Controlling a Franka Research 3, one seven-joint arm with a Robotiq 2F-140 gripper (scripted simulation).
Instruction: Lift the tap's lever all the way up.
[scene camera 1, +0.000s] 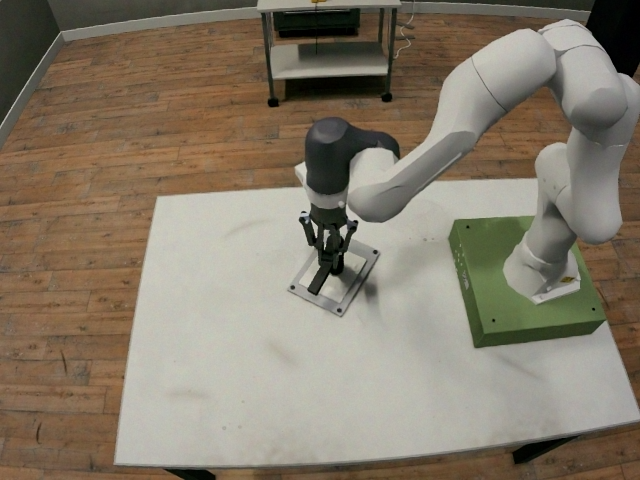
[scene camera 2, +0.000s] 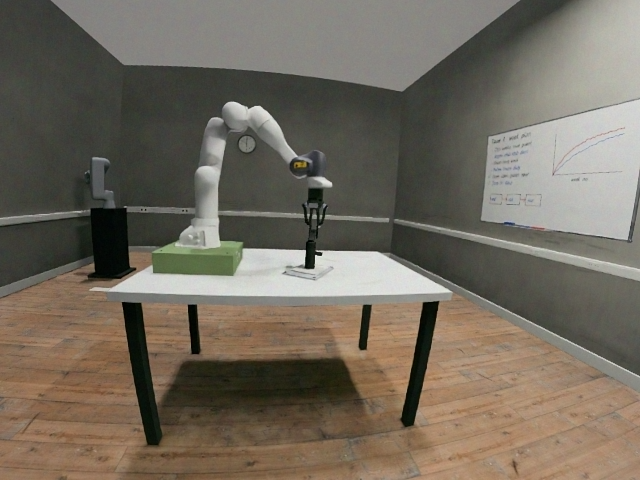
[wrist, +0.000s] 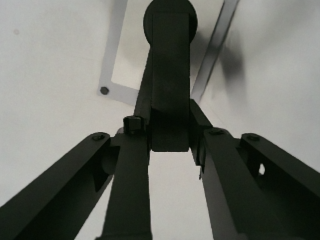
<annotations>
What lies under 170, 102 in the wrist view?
A dark lever.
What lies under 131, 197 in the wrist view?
My gripper.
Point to my gripper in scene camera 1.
At 328, 262
</annotations>
